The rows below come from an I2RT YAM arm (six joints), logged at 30 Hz.
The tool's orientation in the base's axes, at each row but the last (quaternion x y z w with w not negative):
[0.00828, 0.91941, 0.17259, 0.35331]
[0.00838, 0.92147, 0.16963, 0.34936]
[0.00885, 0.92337, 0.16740, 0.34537]
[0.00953, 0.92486, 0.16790, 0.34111]
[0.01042, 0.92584, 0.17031, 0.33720]
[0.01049, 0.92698, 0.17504, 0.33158]
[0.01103, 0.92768, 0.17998, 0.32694]
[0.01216, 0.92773, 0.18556, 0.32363]
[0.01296, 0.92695, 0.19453, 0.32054]
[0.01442, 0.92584, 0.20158, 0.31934]
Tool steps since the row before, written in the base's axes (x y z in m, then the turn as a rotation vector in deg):
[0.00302, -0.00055, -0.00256, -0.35, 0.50, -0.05]
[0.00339, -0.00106, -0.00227, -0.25, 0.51, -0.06]
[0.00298, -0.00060, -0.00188, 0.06, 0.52, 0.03]
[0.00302, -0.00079, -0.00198, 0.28, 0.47, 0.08]
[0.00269, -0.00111, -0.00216, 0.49, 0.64, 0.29]
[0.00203, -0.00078, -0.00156, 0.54, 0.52, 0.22]
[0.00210, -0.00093, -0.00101, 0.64, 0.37, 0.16]
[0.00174, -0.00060, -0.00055, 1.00, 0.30, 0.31]
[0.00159, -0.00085, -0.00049, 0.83, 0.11, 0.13]
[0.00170, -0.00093, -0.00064, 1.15, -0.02, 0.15]
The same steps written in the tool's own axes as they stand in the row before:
[-0.00069, -0.00167, 0.00357, 0.36, 0.49, -0.04]
[-0.00125, -0.00207, 0.00345, 0.30, 0.49, 0.04]
[-0.00115, -0.00145, 0.00305, 0.00, 0.49, 0.17]
[-0.00118, -0.00167, 0.00308, -0.20, 0.44, 0.26]
[-0.00089, -0.00200, 0.00289, -0.47, 0.65, 0.30]
[-0.00074, -0.00145, 0.00213, -0.49, 0.51, 0.34]
[-0.00117, -0.00142, 0.00171, -0.55, 0.34, 0.40]
[-0.00113, -0.00092, 0.00125, -0.93, 0.29, 0.48]
[-0.00110, -0.00113, 0.00101, -0.72, 0.07, 0.44]
[-0.00112, -0.00127, 0.00113, -1.01, -0.08, 0.57]

